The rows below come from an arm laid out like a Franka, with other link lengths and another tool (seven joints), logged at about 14 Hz.
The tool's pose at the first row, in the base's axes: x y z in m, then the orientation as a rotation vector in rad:
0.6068 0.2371 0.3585 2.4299 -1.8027 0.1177
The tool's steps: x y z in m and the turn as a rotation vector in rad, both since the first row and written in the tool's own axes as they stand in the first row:
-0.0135 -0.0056 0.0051 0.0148 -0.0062 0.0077
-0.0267 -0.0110 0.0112 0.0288 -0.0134 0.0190
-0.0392 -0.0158 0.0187 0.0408 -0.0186 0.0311
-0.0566 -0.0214 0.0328 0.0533 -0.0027 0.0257
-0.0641 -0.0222 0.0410 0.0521 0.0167 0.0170
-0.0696 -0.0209 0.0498 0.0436 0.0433 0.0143
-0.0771 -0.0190 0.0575 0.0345 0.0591 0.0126
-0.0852 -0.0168 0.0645 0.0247 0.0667 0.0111
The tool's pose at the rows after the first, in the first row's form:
0.6082 0.2508 0.3514 2.4362 -1.8204 0.1248
0.6095 0.2640 0.3434 2.4391 -1.8427 0.1302
0.6104 0.2762 0.3342 2.4389 -1.8644 0.1364
0.6107 0.2924 0.3177 2.4440 -1.8557 0.1669
0.6092 0.2986 0.3086 2.4411 -1.8362 0.1882
0.6063 0.3023 0.2992 2.4242 -1.8183 0.2114
0.6023 0.3078 0.2907 2.4115 -1.8060 0.2211
0.5978 0.3138 0.2828 2.4025 -1.7973 0.2206

